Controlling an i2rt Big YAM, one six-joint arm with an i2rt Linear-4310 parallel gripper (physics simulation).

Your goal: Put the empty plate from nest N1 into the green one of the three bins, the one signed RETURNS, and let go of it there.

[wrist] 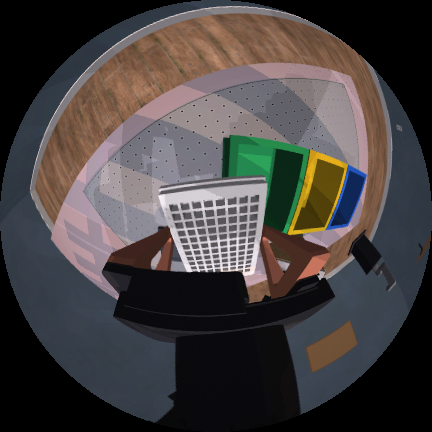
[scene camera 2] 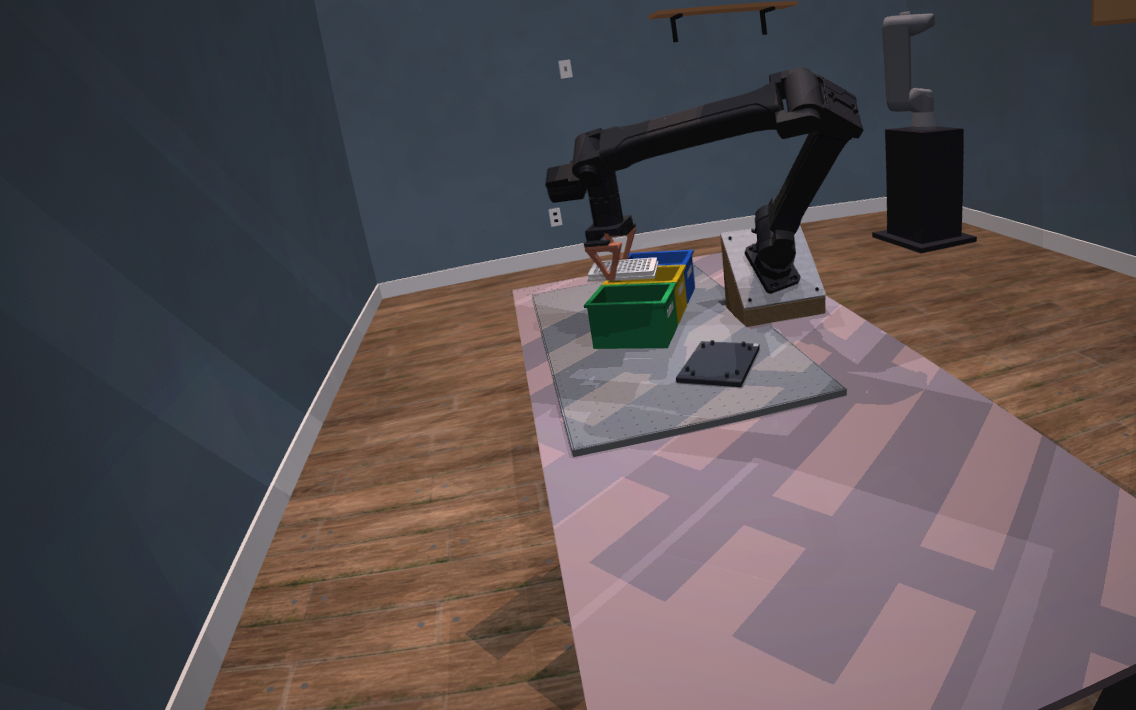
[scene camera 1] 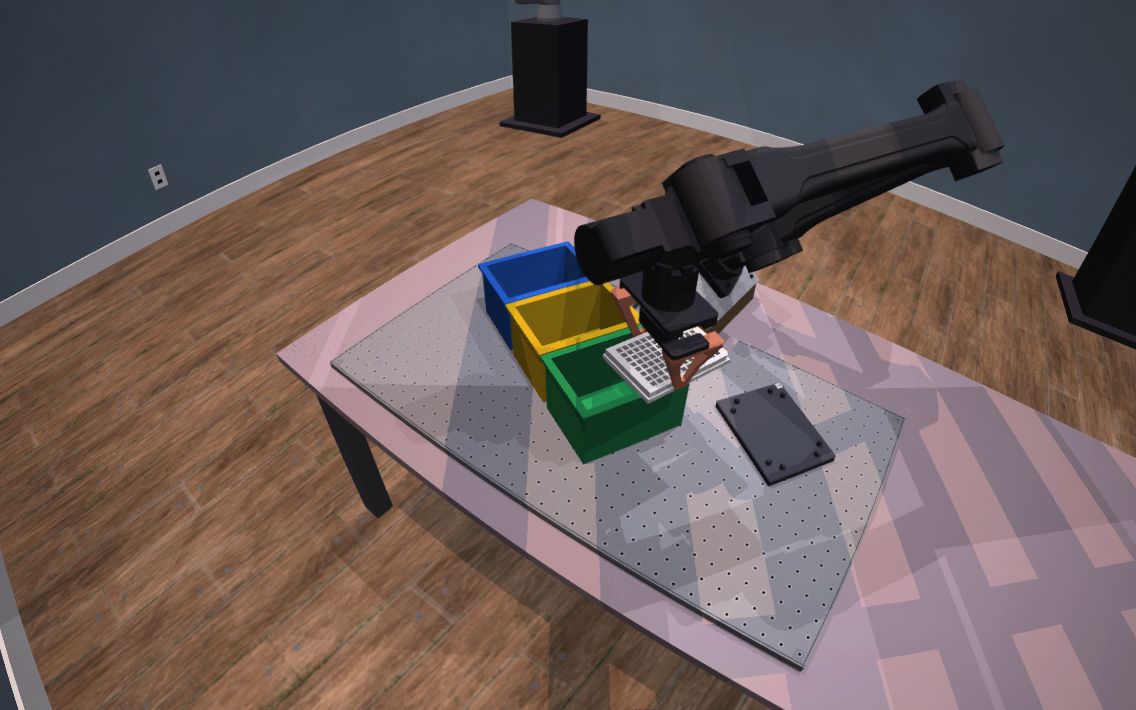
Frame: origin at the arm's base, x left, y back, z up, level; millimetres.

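Where they show: gripper, fingertip midpoint: (wrist: pixel 216 229) (scene camera 2: pixel 617 272) (scene camera 1: pixel 659 363); arm's base at its link origin: (scene camera 2: pixel 771 266) (scene camera 1: pixel 709 260).
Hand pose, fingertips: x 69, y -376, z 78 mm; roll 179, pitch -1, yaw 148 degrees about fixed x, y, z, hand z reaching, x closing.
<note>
Each offset is from my fingertips to the top centre of the thing. Level surfaces: height alone.
The white empty plate @(dx +5, dy +12, dz +15 mm) (scene camera 1: pixel 643 361) (scene camera 2: pixel 639 267) (wrist: pixel 215 207), with its grid of square wells, is held roughly level in the air. My gripper (scene camera 1: pixel 659 360) (scene camera 2: pixel 619 267) (wrist: pixel 216 229) is shut on its two long sides, one orange finger on each. The green bin (scene camera 1: pixel 634 435) (scene camera 2: pixel 629 326) (wrist: pixel 270 143) stands below. The plate is above rim height and overlaps part of the bin's opening in scene view 1 and the wrist view. A small white tag is on the bin's side in scene view 2; its text is unreadable. The dark nest @(dx +149, dy +136, dz -151 mm) (scene camera 1: pixel 774 431) (scene camera 2: pixel 717 361) holds no plate.
The yellow bin (scene camera 1: pixel 529 361) (scene camera 2: pixel 674 276) (wrist: pixel 303 200) stands beside the green one, then the blue bin (scene camera 1: pixel 495 309) (scene camera 2: pixel 689 280) (wrist: pixel 350 197). All stand on the perforated grey board @(dz -173 mm) (scene camera 1: pixel 418 376) (scene camera 2: pixel 603 418) (wrist: pixel 190 115). The arm's slanted base block (scene camera 2: pixel 779 311) is behind.
</note>
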